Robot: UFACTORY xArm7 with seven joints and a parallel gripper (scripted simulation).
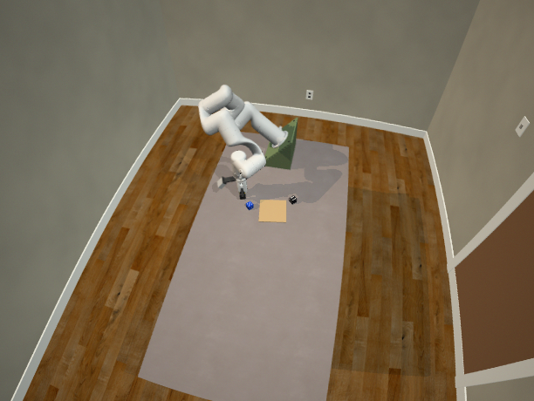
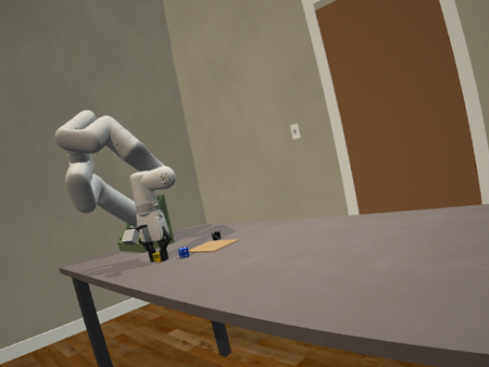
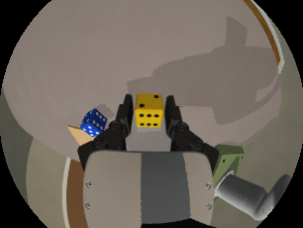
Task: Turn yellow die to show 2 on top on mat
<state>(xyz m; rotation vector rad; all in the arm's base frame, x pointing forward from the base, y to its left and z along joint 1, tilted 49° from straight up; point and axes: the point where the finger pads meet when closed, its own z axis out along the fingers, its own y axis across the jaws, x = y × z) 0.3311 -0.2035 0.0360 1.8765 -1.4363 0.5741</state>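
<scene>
The yellow die is 10 mm below my hand. Also, from my hand: blue die 70 mm ahead, 50 mm to the left, 10 mm below; then black die 270 mm to the left, 10 mm below; then tan mat 180 mm to the left, 80 mm ahead, 20 mm below.
</scene>
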